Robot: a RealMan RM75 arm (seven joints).
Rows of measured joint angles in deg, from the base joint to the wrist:
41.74, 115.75, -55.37, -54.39, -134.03, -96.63, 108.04
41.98, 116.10, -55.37, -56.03, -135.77, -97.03, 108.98
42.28, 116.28, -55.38, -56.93, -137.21, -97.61, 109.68
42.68, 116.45, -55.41, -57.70, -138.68, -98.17, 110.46
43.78, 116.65, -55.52, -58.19, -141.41, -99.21, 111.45
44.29, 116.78, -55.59, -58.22, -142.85, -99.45, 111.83
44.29, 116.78, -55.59, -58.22, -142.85, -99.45, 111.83
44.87, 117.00, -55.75, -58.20, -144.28, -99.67, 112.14
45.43, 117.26, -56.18, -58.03, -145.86, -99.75, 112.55
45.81, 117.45, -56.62, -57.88, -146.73, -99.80, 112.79
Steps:
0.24, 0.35, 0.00, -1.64, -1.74, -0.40, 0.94
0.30, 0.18, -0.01, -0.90, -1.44, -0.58, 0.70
0.40, 0.17, -0.03, -0.77, -1.47, -0.56, 0.78
1.10, 0.20, -0.11, -0.49, -2.73, -1.04, 0.99
0.51, 0.13, -0.07, -0.03, -1.44, -0.24, 0.38
0.00, 0.00, 0.00, 0.00, 0.00, 0.00, 0.00
0.58, 0.22, -0.16, 0.02, -1.43, -0.22, 0.31
0.56, 0.26, -0.43, 0.17, -1.58, -0.08, 0.41
0.38, 0.19, -0.44, 0.15, -0.87, -0.05, 0.24

